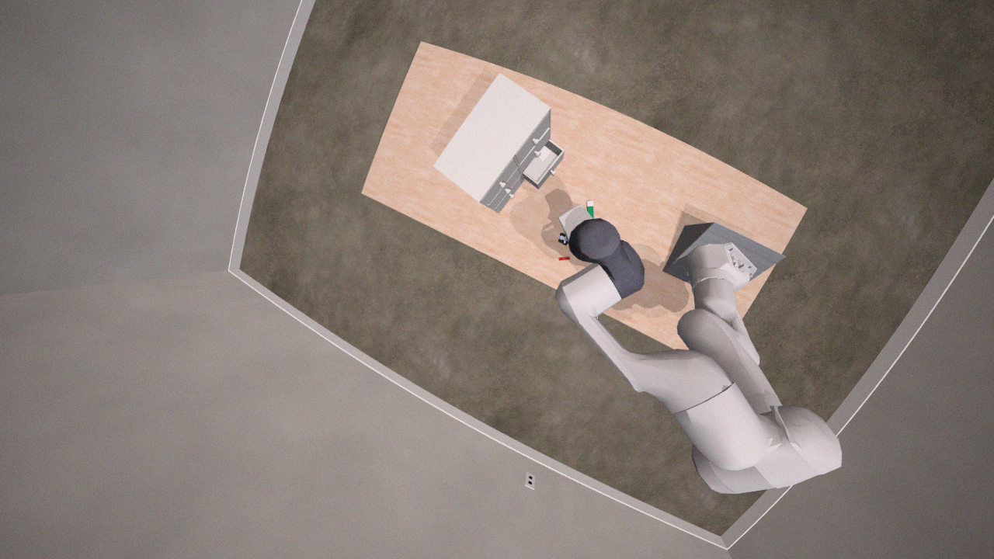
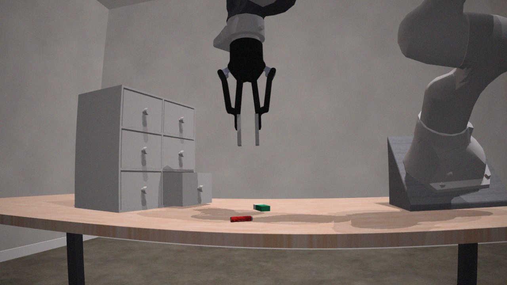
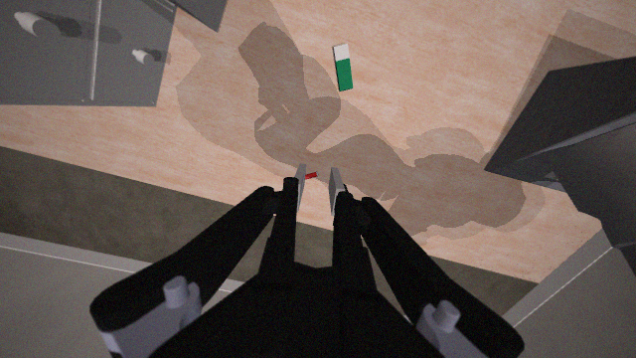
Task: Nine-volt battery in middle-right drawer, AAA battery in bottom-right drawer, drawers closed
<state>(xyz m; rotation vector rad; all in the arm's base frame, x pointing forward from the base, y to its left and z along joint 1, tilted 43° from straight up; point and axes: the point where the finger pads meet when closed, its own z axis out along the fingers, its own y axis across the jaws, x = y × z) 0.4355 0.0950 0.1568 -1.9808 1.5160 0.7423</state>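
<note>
My hand is 6 cm to the right of the red AAA battery and 18 cm above it. Also, from my hand: green nine-volt battery: 36 cm ahead, 18 cm to the right, 6 cm below.
</note>
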